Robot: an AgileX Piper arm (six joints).
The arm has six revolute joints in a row. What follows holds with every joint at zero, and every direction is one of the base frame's. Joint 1 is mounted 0.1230 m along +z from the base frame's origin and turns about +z. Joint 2 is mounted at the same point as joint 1 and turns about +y. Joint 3 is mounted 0.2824 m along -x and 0.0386 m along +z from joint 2 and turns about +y. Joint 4 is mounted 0.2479 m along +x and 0.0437 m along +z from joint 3 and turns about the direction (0.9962, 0, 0.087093). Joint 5 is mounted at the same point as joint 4 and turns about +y. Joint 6 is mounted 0.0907 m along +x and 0.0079 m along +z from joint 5 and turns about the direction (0.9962, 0, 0.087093). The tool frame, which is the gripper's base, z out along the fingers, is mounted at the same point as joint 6; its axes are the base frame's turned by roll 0.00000, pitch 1.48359 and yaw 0.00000 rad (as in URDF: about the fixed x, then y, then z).
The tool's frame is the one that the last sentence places.
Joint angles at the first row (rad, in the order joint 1, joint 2, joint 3, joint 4, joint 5, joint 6):
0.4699 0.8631 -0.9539 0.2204 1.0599 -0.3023
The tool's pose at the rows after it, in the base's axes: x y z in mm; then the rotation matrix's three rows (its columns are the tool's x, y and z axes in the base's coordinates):
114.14 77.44 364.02; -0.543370 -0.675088 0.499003; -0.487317 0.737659 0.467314; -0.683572 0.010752 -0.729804
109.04 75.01 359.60; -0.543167 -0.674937 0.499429; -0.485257 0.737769 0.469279; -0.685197 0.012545 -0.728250
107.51 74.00 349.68; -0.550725 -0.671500 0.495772; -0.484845 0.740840 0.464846; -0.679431 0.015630 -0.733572
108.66 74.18 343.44; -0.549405 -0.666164 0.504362; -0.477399 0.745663 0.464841; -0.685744 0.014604 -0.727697
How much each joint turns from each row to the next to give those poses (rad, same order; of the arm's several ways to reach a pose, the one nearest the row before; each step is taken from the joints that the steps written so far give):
0.0000 -0.0391 0.0059 0.0000 0.0000 0.0000
0.0000 -0.0254 0.0268 0.0023 -0.0032 0.0000
0.0000 -0.0147 0.0433 0.0000 -0.0207 0.0000
-0.0001 -0.0050 0.0293 0.0000 -0.0337 -0.0001

